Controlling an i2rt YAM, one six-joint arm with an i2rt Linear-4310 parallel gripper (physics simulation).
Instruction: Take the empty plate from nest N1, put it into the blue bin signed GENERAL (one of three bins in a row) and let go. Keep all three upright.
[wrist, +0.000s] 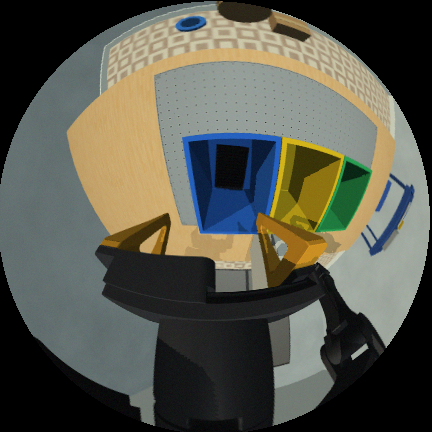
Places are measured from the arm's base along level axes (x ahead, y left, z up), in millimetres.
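Pixels of known places: gripper, fingertip midpoint: (213, 217).
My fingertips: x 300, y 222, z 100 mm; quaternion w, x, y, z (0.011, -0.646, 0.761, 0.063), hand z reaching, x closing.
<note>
Behind a point stands the place of what it marks.
The black plate (231, 167) {x 274, y 199, z -137 mm} lies inside the blue bin (231, 136) {x 370, y 194, z 31 mm}, towards the side of the bin far from the gripper. The bin stands upright at the left end of the row of three. My gripper (213, 217) {x 300, y 222, z 100 mm} is wide open, with nothing between its orange fingers. It is above the near side of the blue bin and apart from the plate. The bin's sign and nest N1 cannot be made out in the wrist view.
A yellow bin (311, 182) {x 268, y 13, z -38 mm} and a green bin (347, 196) {x 246, y -117, z -13 mm} stand upright to the right of the blue bin. A grey perforated board (215, 100) {x 464, y 213, z -149 mm} lies behind the row on the wooden table (110, 160) {x 405, y 641, z -162 mm}. A blue frame stands beyond the table's right edge.
</note>
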